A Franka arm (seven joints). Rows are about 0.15 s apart.
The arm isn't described. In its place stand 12 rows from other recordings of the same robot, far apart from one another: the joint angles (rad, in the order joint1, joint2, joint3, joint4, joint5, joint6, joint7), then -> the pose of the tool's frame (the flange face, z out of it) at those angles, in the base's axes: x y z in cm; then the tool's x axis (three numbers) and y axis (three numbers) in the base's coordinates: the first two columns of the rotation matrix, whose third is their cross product.
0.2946 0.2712 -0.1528 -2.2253 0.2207 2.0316 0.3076 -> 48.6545, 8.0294, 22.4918, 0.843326, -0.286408, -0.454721, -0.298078, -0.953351, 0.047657
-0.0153 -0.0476 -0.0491 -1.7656 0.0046 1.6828 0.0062 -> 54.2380, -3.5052, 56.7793, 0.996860, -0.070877, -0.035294, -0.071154, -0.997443, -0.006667
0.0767 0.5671 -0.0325 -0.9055 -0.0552 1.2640 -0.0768 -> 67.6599, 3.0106, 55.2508, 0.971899, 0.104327, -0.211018, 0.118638, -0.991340, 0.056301
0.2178 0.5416 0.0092 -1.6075 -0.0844 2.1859 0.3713 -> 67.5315, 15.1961, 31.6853, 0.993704, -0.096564, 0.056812, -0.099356, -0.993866, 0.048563
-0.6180 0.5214 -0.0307 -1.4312 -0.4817 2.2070 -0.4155 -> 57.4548, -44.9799, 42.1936, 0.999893, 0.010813, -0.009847, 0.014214, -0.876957, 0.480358
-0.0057 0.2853 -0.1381 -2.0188 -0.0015 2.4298 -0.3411 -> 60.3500, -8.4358, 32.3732, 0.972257, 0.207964, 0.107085, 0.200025, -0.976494, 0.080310
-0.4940 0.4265 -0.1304 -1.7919 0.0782 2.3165 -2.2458 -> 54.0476, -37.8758, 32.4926, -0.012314, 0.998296, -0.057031, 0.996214, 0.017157, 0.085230
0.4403 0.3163 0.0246 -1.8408 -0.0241 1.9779 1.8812 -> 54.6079, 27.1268, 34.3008, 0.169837, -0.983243, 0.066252, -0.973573, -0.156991, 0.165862
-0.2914 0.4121 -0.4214 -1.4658 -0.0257 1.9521 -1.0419 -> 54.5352, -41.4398, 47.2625, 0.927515, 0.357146, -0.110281, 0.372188, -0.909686, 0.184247
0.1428 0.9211 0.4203 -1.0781 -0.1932 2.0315 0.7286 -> 71.5874, 30.7035, 30.3315, 0.967622, -0.250504, -0.030900, -0.252002, -0.951929, -0.174144
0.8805 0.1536 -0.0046 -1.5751 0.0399 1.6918 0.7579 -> 38.5006, 46.8096, 54.3647, 0.992251, 0.112167, -0.053454, 0.112185, -0.993684, -0.002679
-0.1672 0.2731 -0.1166 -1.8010 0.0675 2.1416 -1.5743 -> 61.2505, -17.0559, 40.2357, 0.303481, 0.952439, 0.027564, 0.949925, -0.304687, 0.069337
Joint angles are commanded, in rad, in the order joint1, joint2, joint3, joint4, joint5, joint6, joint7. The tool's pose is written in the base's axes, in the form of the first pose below.
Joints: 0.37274, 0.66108, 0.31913, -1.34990, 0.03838, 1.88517, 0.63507
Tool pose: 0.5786, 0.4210, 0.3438, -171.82, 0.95, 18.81
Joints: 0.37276, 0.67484, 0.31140, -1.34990, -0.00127, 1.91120, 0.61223
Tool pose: 0.5855, 0.4166, 0.3348, -173.28, -1.38, 15.95
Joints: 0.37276, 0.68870, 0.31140, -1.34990, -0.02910, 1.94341, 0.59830
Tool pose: 0.5899, 0.4168, 0.3273, -173.78, -3.18, 13.40
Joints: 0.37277, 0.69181, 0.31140, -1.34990, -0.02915, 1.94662, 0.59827
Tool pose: 0.5902, 0.4170, 0.3253, -173.74, -3.14, 13.42
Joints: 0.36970, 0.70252, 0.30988, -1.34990, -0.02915, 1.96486, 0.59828
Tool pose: 0.5936, 0.4154, 0.3191, -173.43, -2.55, 12.93
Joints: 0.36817, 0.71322, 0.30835, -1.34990, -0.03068, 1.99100, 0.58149
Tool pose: 0.5972, 0.4150, 0.3135, -172.89, -3.55, 11.71
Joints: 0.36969, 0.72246, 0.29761, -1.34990, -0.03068, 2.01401, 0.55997
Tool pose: 0.6021, 0.4121, 0.3076, -172.67, -4.58, 10.44
